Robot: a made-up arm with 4 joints.
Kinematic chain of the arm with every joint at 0, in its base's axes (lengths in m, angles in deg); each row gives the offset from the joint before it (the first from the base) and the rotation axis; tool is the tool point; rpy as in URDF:
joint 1: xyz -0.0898 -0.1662 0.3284 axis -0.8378 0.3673 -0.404
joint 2: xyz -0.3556 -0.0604 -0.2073 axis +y
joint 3: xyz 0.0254 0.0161 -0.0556 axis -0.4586 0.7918 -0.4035
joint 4: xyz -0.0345 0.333 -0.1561 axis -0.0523 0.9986 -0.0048
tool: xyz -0.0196 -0.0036 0.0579 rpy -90 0 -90
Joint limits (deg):
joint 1: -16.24..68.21
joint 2: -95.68..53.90
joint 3: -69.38..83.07
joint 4: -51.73..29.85
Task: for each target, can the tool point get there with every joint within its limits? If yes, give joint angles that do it. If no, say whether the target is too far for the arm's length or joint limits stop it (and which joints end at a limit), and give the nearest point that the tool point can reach.
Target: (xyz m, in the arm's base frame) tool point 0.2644 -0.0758 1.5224
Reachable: no: too far | nearest point -0.1924 0.0880 0.1981 | short by 1.410 m
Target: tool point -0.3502 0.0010 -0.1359
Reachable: yes | joints 12.21 -26.11 53.63 23.50
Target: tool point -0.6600 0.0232 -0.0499
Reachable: yes | joints 30.72 31.64 55.17 -36.20
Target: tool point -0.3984 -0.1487 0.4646
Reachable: no: joint limits stop it (at a limit: joint 1, joint 2, joint 3, joint 4) | nearest point -0.5741 0.0733 0.2088 | short by 0.382 m
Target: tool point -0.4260 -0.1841 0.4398
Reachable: no: joint limits stop it (at a limit: joint 1, joint 2, joint 3, joint 4) | nearest point -0.5741 0.0733 0.2088 | short by 0.376 m
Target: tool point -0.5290 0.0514 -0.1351
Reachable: yes | joints 4.53 5.58 61.84 -22.84
